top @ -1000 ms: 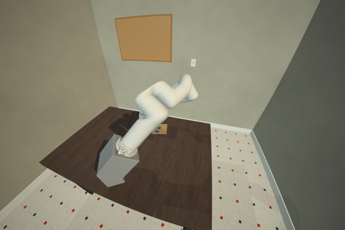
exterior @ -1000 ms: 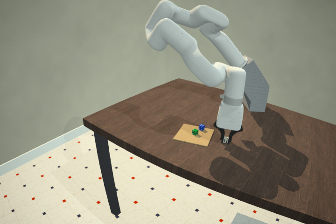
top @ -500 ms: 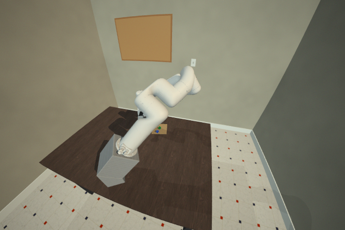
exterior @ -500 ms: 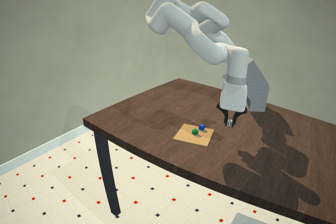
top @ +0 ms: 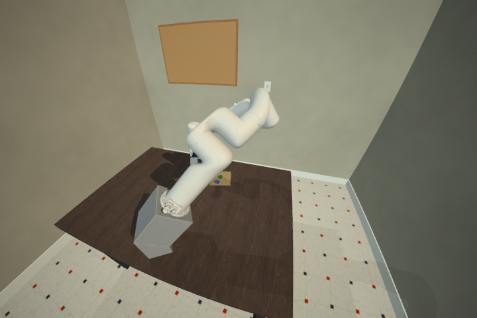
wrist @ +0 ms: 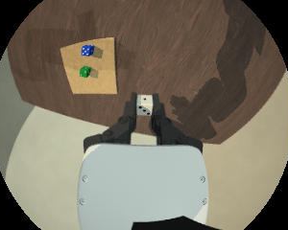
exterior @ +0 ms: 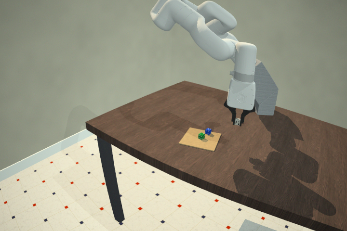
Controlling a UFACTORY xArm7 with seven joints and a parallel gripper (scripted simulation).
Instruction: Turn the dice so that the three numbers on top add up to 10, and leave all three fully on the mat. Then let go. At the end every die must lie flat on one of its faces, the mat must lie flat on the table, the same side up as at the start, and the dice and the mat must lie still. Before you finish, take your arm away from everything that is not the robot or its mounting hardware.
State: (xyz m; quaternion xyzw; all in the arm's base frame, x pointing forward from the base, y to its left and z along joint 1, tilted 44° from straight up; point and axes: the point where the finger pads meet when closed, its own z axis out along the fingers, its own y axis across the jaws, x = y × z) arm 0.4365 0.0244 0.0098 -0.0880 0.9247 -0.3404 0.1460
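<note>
Right now my hand is 1 cm past the green die, 13 cm to the left of it and 11 cm above it. Round my hand: tan mat 1 cm behind, 14 cm to the right, 12 cm below; then white die 1 cm below; then blue die 6 cm behind, 12 cm to the right, 11 cm below.
</note>
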